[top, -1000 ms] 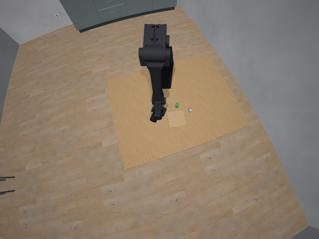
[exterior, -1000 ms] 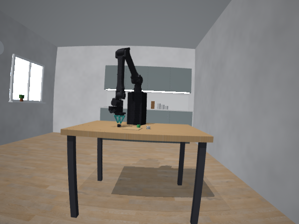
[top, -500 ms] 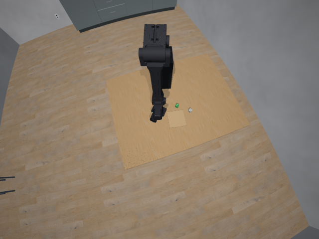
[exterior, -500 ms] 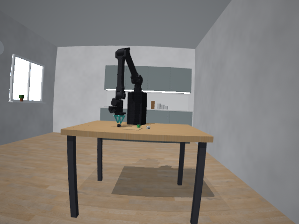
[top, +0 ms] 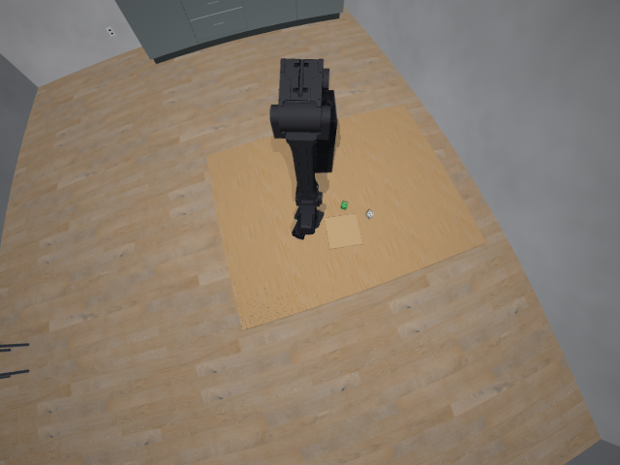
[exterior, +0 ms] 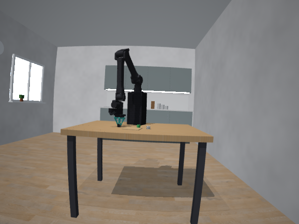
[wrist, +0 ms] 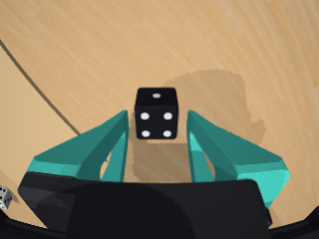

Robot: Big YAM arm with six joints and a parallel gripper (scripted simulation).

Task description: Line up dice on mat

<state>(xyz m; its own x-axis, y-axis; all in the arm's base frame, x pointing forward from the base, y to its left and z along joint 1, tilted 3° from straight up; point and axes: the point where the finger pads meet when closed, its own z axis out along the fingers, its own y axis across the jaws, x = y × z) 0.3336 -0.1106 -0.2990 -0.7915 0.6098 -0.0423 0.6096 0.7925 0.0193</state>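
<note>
The black die is 1 cm below my hand. Round my hand: mat: 6 cm ahead, 13 cm to the left, 2 cm below; then green die: 5 cm behind, 17 cm to the left, 1 cm below; then white die: 2 cm ahead, 26 cm to the left, 1 cm below.
</note>
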